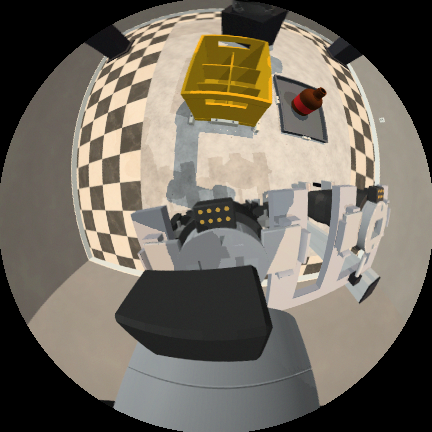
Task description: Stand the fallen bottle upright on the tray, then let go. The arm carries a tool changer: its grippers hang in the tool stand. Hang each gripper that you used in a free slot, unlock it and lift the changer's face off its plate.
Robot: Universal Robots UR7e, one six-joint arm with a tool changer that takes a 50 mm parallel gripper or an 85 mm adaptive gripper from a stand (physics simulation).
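Frame: origin at the arm's base, x up, y left, z back, level; millimetres.
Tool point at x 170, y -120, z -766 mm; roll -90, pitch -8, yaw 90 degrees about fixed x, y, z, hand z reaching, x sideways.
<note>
A point is followed by its place in that frame.
The brown bottle (pixel 308 101) {x -141, y 135, z -454 mm} with a red label stands upright on the grey tray (pixel 305 138) {x -231, y 164, z -557 mm}, its neck up and apart from any gripper. The gripper that hangs in the near slot of the pale tool stand (pixel 280 250) {x 107, y -76, z -757 mm} shows its round grey plate (pixel 222 250) {x 119, y -120, z -749 mm} and a black block with gold contacts (pixel 214 215) {x 117, y -125, z -727 mm}. Black finger linkages show in part at both sides; the fingertips are hidden, so their opening cannot be told. The arm's changer, with its black housing (pixel 195 312), is off this plate and carries no gripper. A second gripper (pixel 321 206) hangs in the right part of the stand.
A yellow crate (pixel 227 106) {x -127, y -108, z -536 mm} with compartments stands left of the tray, on the far side of the tool stand. A black block-shaped object (pixel 254 25) stands behind the crate. The stand's upright plates rise close around the hanging grippers.
</note>
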